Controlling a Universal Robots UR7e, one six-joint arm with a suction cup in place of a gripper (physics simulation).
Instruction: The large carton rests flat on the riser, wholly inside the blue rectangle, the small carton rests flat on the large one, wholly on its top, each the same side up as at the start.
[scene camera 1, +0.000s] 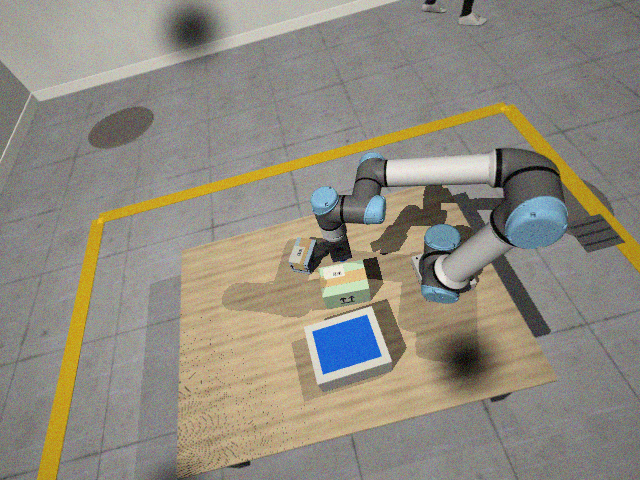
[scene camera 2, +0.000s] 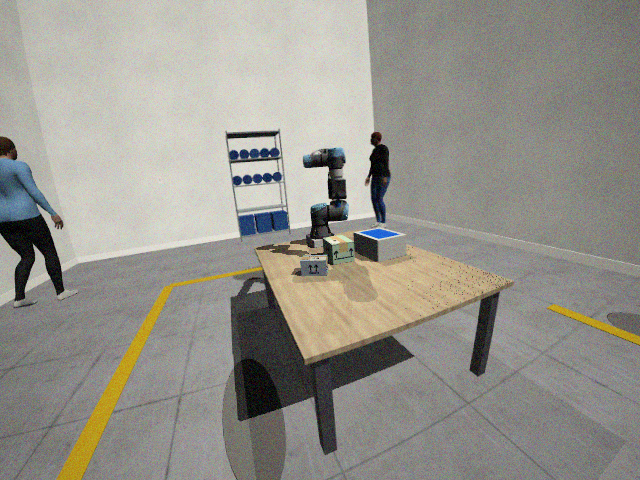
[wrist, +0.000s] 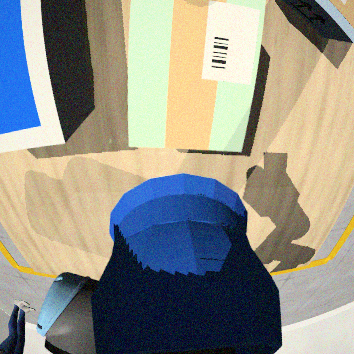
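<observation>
The large carton (scene camera 1: 344, 281) (scene camera 2: 339, 250) (wrist: 192, 75), pale green with orange tape and a white label, rests flat on the table beside the riser, side arrows upward. The small carton (scene camera 1: 301, 254) (scene camera 2: 313, 266) (wrist: 320, 20), grey-blue with tape, rests on the table apart from it; part of it shows in the wrist view. The riser (scene camera 1: 354, 380) (scene camera 2: 369, 249) (wrist: 70, 75), a white-topped block, bears the blue rectangle (scene camera 1: 347, 344) (scene camera 2: 379, 234) (wrist: 15, 75), with no carton on it. My suction gripper (scene camera 1: 341, 257) (wrist: 178, 200) is open and empty, above the table near the large carton.
The wooden table (scene camera 1: 232, 361) (scene camera 2: 361, 315) carries the cartons, riser and arm base (scene camera 1: 439, 279) (scene camera 2: 316, 240). A shelf rack (scene camera 2: 253, 134) stands behind. One person (scene camera 2: 379, 160) stands near the back wall, another (scene camera 2: 23, 191) at the left. Yellow tape (scene camera 1: 232, 180) marks the floor.
</observation>
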